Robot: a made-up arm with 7 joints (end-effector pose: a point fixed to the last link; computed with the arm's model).
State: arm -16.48 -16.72 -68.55 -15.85 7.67 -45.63 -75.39
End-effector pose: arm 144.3 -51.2 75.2 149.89 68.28 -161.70
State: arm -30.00 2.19 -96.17 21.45 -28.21 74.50 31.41
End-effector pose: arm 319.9 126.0 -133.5 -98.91 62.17 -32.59
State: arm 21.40 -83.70 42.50 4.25 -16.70 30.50 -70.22
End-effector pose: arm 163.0 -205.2 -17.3 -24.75 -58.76 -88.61
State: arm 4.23 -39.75 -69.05 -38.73 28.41 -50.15 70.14
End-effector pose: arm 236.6 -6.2 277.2 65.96 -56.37 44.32
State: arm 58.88 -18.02 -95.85 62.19 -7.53 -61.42 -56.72
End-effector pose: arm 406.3 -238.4 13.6 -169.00 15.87 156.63
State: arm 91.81 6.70 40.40 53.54 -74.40 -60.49 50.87
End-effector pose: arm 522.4 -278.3 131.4 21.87 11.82 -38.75
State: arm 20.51 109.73 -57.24 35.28 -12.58 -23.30 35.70
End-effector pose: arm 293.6 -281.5 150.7 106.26 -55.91 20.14
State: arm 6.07 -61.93 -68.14 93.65 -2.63 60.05 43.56
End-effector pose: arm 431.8 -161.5 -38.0 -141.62 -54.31 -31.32
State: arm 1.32 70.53 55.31 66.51 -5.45 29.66 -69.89
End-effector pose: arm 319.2 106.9 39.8 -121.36 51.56 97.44
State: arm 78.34 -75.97 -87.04 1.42 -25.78 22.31 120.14
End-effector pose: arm 448.9 -497.7 -123.0 26.92 43.07 -16.62
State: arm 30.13 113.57 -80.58 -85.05 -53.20 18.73 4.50
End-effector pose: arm 454.1 -144.8 -107.3 -99.56 -55.11 -160.72
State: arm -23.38 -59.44 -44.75 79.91 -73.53 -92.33 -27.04
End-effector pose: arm 263.2 408.3 -95.5 -141.64 37.07 -149.29
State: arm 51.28 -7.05 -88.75 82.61 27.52 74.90 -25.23
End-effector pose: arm 249.0 -276.5 -107.6 -32.26 -41.01 179.35
